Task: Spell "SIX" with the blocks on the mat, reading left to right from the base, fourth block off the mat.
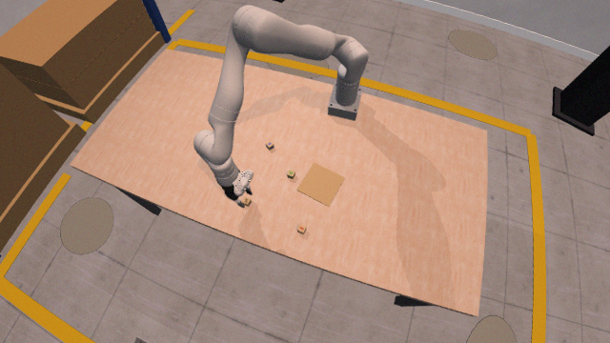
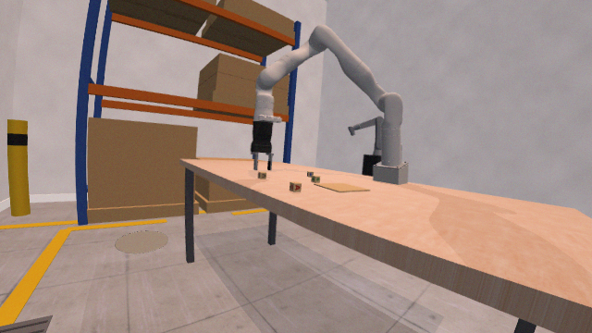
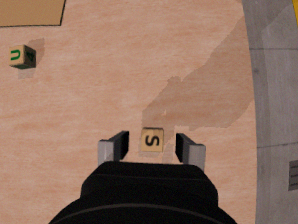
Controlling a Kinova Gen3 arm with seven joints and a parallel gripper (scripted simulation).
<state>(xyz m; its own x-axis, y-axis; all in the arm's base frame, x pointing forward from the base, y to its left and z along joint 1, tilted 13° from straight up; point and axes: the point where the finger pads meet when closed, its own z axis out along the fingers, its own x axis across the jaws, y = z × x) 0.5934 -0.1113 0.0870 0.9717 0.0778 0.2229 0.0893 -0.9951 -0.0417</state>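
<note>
The tan mat lies 220 mm behind my hand, 200 mm to the left of it and 50 mm below it. The rest, counted from my hand: block 230 mm to the left, 40 mm below, 20 mm behind.
</note>
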